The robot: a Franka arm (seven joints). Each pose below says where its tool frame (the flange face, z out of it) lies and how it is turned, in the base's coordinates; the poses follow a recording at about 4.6 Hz.
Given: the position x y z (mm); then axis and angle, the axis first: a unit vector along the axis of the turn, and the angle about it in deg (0 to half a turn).
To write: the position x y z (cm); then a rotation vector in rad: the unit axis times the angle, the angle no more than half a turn. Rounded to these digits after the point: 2 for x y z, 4 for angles.
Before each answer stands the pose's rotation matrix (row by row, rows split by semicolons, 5 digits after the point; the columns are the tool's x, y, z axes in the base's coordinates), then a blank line. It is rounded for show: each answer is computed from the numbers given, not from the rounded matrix.
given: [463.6 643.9 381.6 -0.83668 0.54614 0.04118 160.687]
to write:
0.41695 -0.90180 0.11365; -0.87456 -0.36397 0.32043; -0.24759 -0.23300 -0.94043

[46.36 64.39 38.16 -2.3465 1.5317 0.1155]
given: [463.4 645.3 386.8 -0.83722 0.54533 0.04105 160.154]
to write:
0.41963 -0.89994 0.11844; -0.87206 -0.36351 0.32767; -0.25183 -0.24079 -0.93734

[46.34 64.53 38.68 -2.3402 1.5243 0.1147]
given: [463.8 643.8 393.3 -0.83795 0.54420 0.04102 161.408]
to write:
0.41987 -0.90131 0.10655; -0.87515 -0.37096 0.31064; -0.24046 -0.22368 -0.94454

[46.38 64.38 39.33 -2.3606 1.5331 0.1156]
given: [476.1 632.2 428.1 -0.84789 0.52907 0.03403 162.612]
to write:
0.45069 -0.88686 0.10172; -0.86653 -0.40726 0.28857; -0.21450 -0.21820 -0.95204

[47.61 63.22 42.81 -2.4064 1.5016 0.0966]
